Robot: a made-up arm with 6 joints. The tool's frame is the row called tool.
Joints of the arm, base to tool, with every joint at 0 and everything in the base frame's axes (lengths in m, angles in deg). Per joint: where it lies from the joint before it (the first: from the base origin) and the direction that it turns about. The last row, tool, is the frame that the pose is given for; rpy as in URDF.
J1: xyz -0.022 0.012 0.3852 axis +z
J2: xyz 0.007 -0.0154 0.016 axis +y
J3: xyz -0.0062 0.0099 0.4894 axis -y
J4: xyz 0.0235 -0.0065 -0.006 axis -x
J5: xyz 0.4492 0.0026 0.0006 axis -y
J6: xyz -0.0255 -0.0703 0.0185 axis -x
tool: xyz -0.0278 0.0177 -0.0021 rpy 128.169 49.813 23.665
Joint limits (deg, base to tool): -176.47..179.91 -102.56..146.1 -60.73..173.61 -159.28..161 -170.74..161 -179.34..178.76
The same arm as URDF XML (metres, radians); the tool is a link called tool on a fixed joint. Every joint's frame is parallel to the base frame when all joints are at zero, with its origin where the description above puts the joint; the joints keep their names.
<robot name="arm">
<link name="base_link"/>
<link name="link1"/>
<link name="link2"/>
<link name="link3"/>
<link name="link4"/>
<link name="link5"/>
<link name="link6"/>
<link name="tool"/>
<joint name="J1" type="revolute"><parent link="base_link"/><child link="link1"/><origin xyz="-0.022 0.012 0.3852"/><axis xyz="0 0 1"/><limit lower="-3.08" upper="3.14"/></joint>
<joint name="J2" type="revolute"><parent link="link1"/><child link="link2"/><origin xyz="0.007 -0.0154 0.016"/><axis xyz="0 1 0"/><limit lower="-1.79" upper="2.5499"/></joint>
<joint name="J3" type="revolute"><parent link="link2"/><child link="link3"/><origin xyz="-0.0062 0.0099 0.4894"/><axis xyz="0 -1 0"/><limit lower="-1.0599" upper="3.0301"/></joint>
<joint name="J4" type="revolute"><parent link="link3"/><child link="link4"/><origin xyz="0.0235 -0.0065 -0.006"/><axis xyz="-1 0 0"/><limit lower="-2.78" upper="2.81"/></joint>
<joint name="J5" type="revolute"><parent link="link4"/><child link="link5"/><origin xyz="0.4492 0.0026 0.0006"/><axis xyz="0 -1 0"/><limit lower="-2.98" upper="2.81"/></joint>
<joint name="J6" type="revolute"><parent link="link5"/><child link="link6"/><origin xyz="-0.0255 -0.0703 0.0185"/><axis xyz="-1 0 0"/><limit lower="-3.1301" upper="3.12"/></joint>
<joint name="tool_joint" type="fixed"><parent link="link6"/><child link="tool"/><origin xyz="-0.0278 0.0177 -0.0021" rpy="2.237 0.8694 0.413"/></joint>
</robot>

